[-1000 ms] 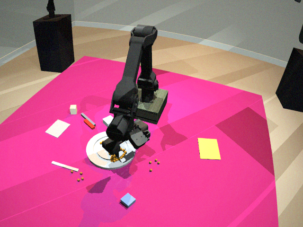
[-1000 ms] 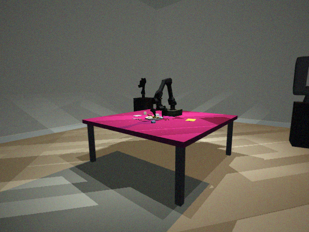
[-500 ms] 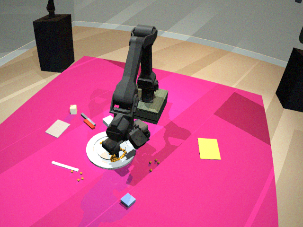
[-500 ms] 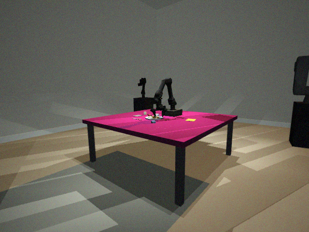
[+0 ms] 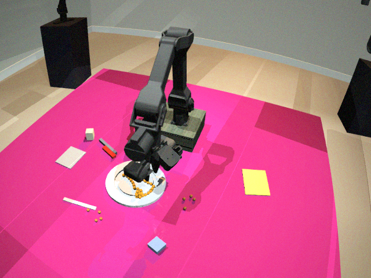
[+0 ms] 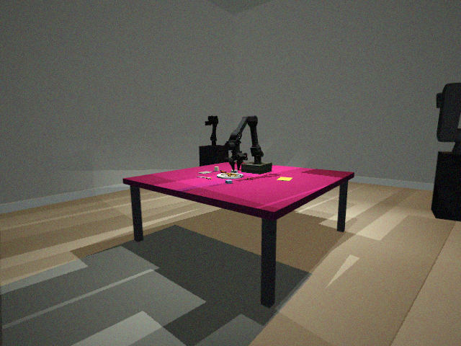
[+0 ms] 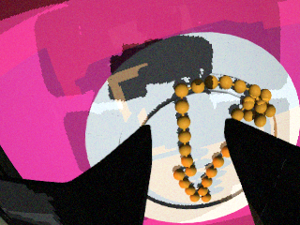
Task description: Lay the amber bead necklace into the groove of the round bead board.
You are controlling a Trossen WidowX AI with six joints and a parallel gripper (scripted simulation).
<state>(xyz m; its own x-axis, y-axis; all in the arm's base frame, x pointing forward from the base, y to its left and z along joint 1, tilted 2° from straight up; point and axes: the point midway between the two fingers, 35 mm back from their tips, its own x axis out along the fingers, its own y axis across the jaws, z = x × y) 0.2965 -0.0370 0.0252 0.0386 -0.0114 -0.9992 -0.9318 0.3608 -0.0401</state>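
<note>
My gripper tip is now 60 mm to the left of the round bead board and 40 mm above it. Also, from my gripper tip: white block: 150 mm behind, 110 mm to the right, 40 mm below; then blue block: 210 mm ahead, 70 mm to the left, 40 mm below; then white strip: 200 mm to the right, 130 mm ahead, 50 mm below.
</note>
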